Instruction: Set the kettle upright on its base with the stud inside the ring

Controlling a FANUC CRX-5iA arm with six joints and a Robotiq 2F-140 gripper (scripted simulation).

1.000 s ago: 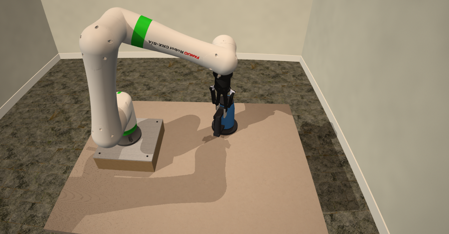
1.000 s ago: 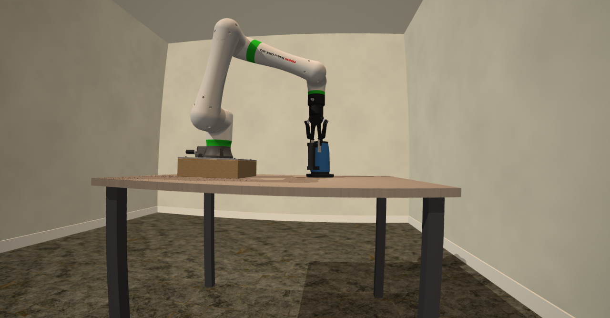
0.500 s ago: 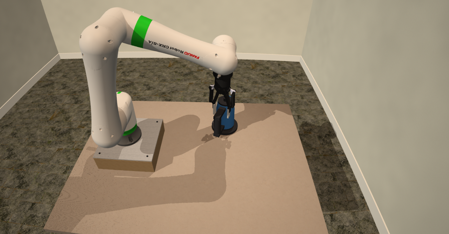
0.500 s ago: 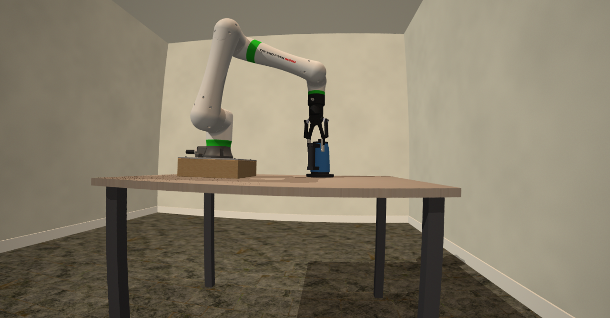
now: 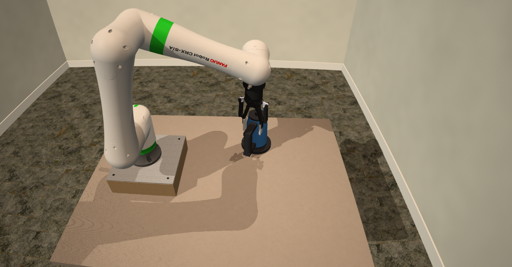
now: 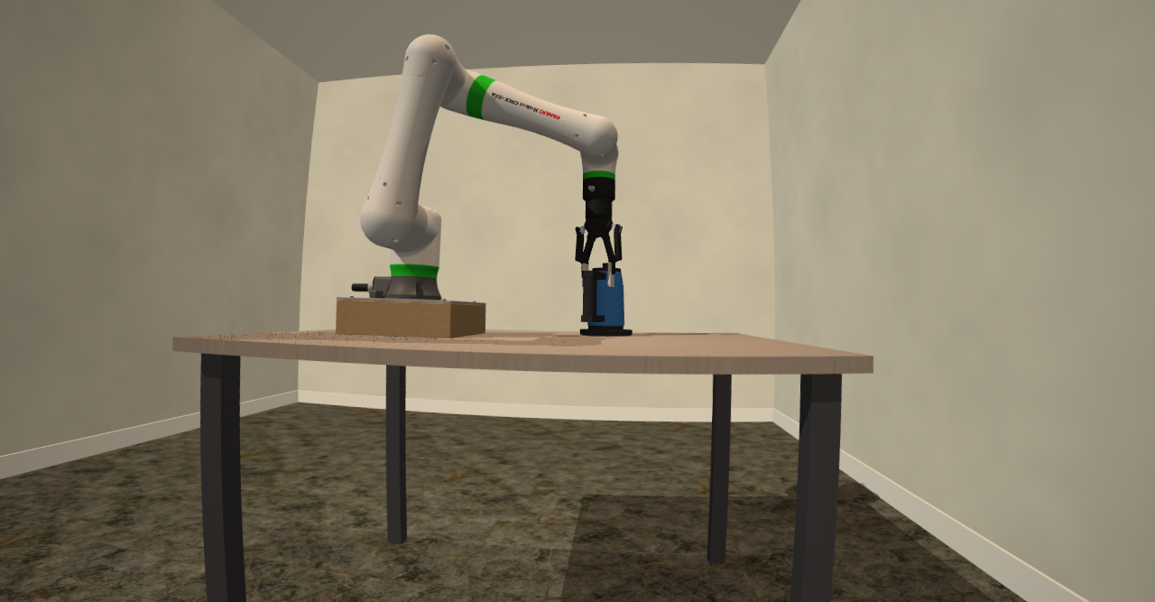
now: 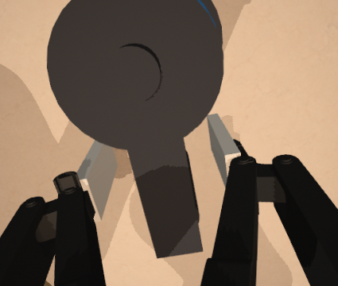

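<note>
The blue kettle is 50 mm below my hand, 30 mm to the left of it and 10 mm ahead of it. Round my hand: round black base 150 mm below, 60 mm to the left, 10 mm ahead.
</note>
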